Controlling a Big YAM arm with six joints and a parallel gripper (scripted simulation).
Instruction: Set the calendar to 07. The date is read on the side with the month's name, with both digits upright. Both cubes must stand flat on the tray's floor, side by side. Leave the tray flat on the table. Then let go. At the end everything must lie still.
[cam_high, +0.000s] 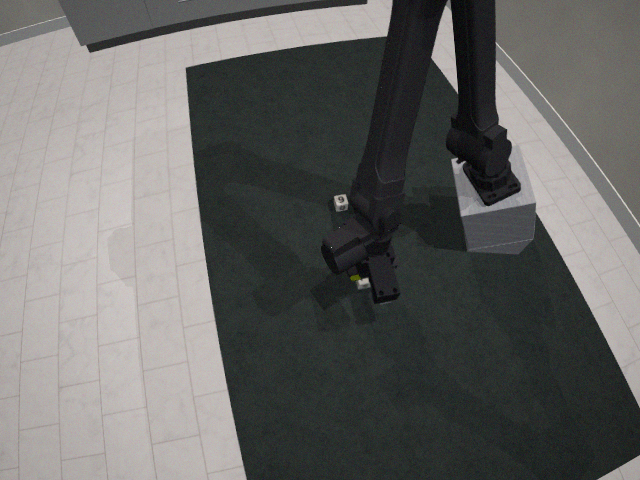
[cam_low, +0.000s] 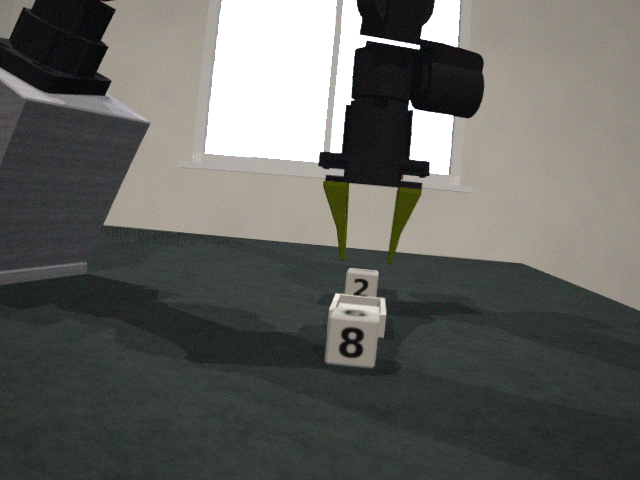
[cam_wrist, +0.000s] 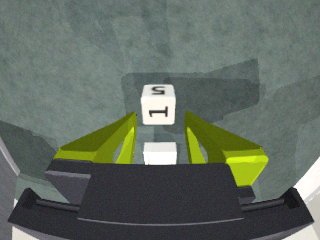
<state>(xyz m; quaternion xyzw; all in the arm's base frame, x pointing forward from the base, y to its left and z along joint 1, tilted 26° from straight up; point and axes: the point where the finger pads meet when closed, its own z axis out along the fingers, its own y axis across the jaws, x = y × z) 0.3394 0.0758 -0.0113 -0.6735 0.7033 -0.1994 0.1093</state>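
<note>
Now: hand 1 cm past the small white tray, 11 cm to the left of it and 4 cm above it.
</note>
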